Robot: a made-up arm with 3 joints.
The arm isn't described. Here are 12 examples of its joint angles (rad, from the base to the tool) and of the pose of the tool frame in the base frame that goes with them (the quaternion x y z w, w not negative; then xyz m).
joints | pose
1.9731 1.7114 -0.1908 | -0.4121 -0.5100 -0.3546 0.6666 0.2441 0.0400 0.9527
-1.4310 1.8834 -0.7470 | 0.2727 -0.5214 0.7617 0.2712 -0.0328 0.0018 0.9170
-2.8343 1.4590 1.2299 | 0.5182 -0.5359 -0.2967 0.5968 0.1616 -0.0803 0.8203
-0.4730 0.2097 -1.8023 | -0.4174 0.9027 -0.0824 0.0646 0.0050 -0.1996 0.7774
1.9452 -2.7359 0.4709 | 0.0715 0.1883 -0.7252 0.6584 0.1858 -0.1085 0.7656
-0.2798 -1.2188 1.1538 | -0.7429 -0.3470 0.4315 0.3760 0.1743 0.0864 0.7642
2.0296 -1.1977 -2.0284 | 0.8260 0.0005 0.2493 0.5055 0.3886 0.0763 0.8703
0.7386 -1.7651 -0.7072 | 0.6351 0.0100 -0.5792 0.5110 0.2462 -0.1505 0.6851
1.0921 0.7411 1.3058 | 0.3387 0.8684 0.3601 0.0386 0.0824 0.0631 0.7956
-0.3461 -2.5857 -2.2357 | 0.0758 -0.2637 -0.5634 0.7793 0.1594 -0.2356 0.8729
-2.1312 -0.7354 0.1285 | -0.5031 0.7859 0.1534 0.3251 0.0639 -0.0555 0.6910
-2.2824 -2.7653 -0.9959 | 0.0128 0.1866 0.7860 0.5892 0.0459 0.2124 0.7829
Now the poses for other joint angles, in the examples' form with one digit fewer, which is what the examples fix.
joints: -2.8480 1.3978 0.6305
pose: 0.341 -0.685 -0.108 0.634 0.130 -0.035 0.905
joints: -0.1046 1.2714 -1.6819
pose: -0.504 0.627 -0.418 0.421 0.135 -0.245 0.775
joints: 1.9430 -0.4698 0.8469
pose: 0.170 0.958 -0.199 0.121 0.075 0.047 0.751
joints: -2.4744 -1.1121 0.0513
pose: -0.299 0.795 0.160 0.503 0.076 0.017 0.660
